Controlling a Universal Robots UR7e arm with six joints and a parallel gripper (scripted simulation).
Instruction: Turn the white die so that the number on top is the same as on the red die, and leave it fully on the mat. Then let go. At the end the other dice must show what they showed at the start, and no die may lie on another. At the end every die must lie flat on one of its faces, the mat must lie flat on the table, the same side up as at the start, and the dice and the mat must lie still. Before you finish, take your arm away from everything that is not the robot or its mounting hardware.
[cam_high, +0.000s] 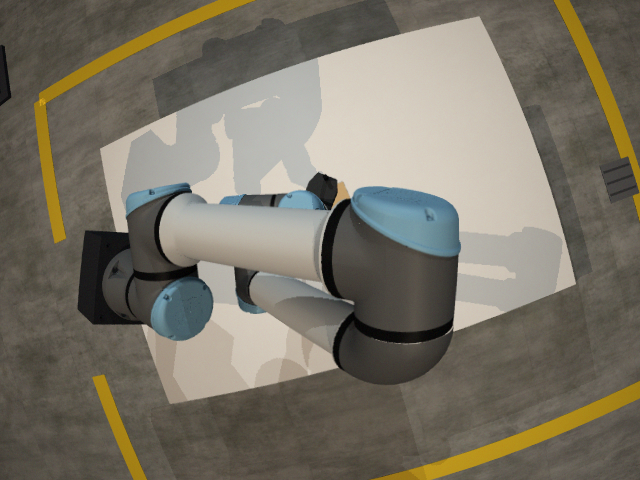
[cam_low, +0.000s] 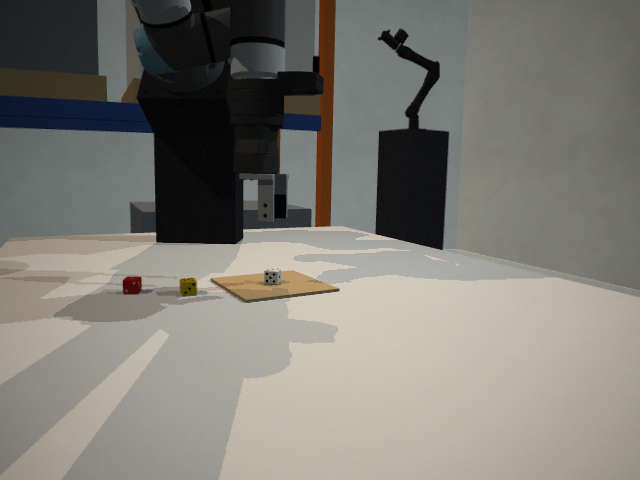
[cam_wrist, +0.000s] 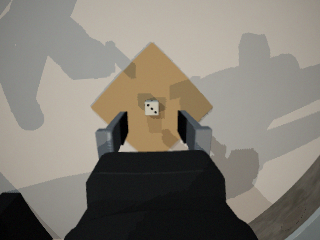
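The white die is 100 mm below my hand. From my hand the other things lie so: yellow die: 120 mm to the right, 100 mm below; then red die: 190 mm to the right, 100 mm below, 40 mm behind; then tan mat: 110 mm below.
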